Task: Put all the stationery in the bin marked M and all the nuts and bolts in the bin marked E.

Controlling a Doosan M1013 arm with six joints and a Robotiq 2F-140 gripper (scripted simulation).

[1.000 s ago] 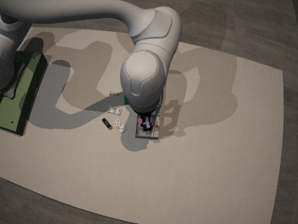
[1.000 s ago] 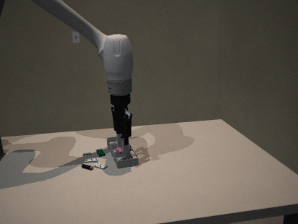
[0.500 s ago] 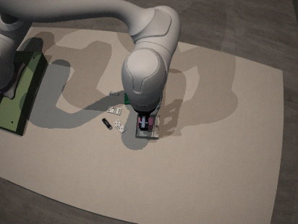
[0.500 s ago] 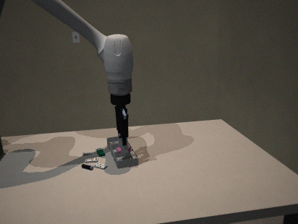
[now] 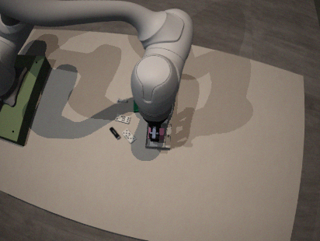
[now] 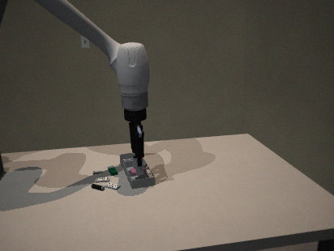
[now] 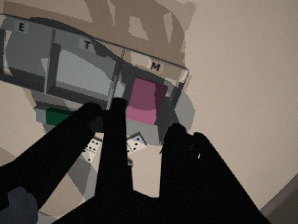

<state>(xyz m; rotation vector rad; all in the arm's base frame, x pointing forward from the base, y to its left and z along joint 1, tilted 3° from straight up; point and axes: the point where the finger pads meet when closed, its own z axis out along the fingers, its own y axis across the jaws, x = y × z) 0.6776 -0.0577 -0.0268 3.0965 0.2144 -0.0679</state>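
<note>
Now: hand 11 cm to the right of the green eraser, 10 cm past it and 7 cm above it. Round my hand: pink pad 3 cm below; grey three-compartment bin row 8 cm to the left, 6 cm below; small black cylinder 14 cm behind, 7 cm below, 2 cm to the right.
</note>
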